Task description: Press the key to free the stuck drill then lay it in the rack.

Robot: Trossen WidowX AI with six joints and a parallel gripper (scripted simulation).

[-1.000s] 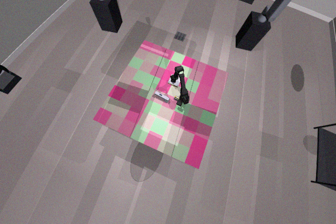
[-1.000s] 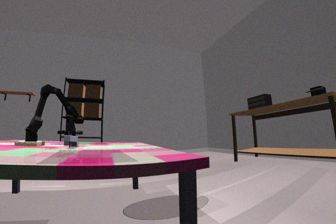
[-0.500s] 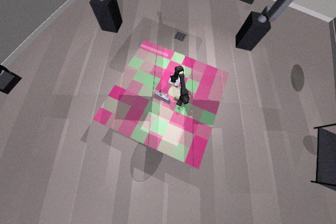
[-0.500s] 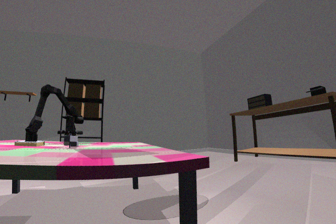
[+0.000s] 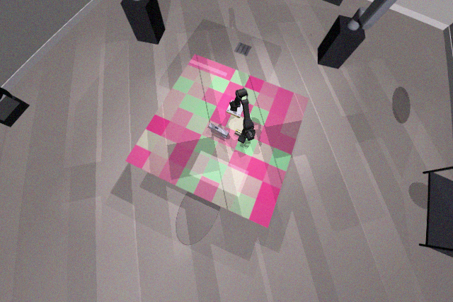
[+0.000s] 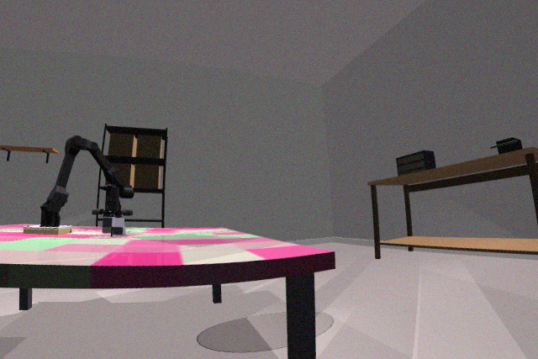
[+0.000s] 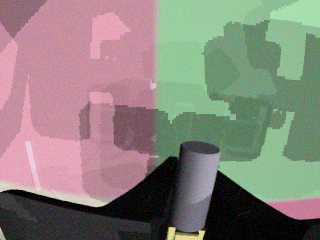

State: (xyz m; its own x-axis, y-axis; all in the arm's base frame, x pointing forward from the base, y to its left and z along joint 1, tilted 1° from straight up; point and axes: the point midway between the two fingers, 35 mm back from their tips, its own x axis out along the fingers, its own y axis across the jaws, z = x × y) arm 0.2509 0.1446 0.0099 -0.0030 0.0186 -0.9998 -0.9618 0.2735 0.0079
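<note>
Right now my gripper tip is 10 mm past the drill, 40 mm to the left of it and 40 mm below it. From my gripper tip the other things lie so: grey fixture: 10 mm ahead, 230 mm to the right, 40 mm above; rack: 20 mm behind, 50 mm to the right, 10 mm above.
</note>
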